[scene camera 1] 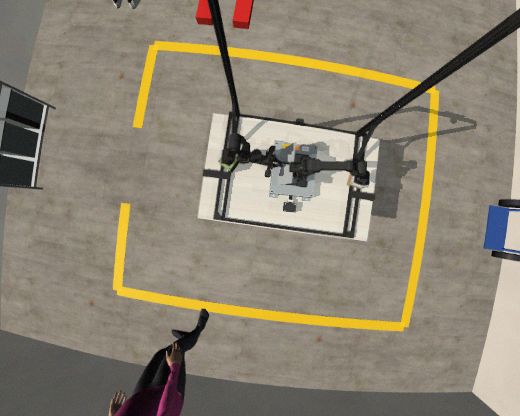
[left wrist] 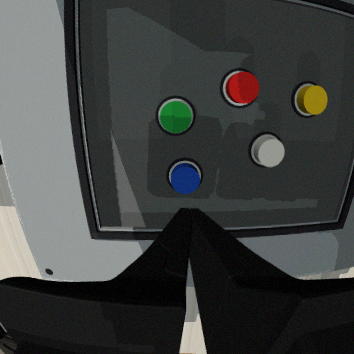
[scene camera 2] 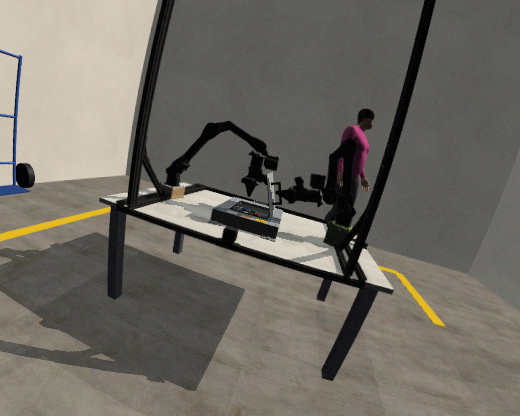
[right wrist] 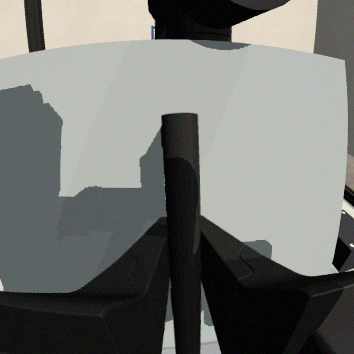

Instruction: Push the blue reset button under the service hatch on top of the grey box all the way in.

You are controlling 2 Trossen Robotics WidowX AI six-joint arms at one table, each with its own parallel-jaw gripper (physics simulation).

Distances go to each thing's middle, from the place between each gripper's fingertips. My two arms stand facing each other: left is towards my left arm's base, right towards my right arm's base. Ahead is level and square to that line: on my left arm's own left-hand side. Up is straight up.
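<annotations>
The service hatch (right wrist: 109, 136) is 3 cm below my right hand. Counting from that same right hand, the red button (left wrist: 242, 87) is 14 cm below, 1 cm behind and 6 cm to the left, the green button (left wrist: 175, 116) is 14 cm below, 4 cm ahead and 9 cm to the left, and the yellow button (left wrist: 312, 99) is 14 cm below, 7 cm behind and 7 cm to the left.
My left gripper is 7 cm above the blue reset button (left wrist: 184, 178) and 1 cm to the right of it. Measured from my left hand, the white button (left wrist: 269, 151) sits 7 cm below, 2 cm to the right and 7 cm behind, the red button is 7 cm below, 6 cm to the right and 4 cm behind, and the green button is 7 cm below, 4 cm to the right and 1 cm ahead.
</annotations>
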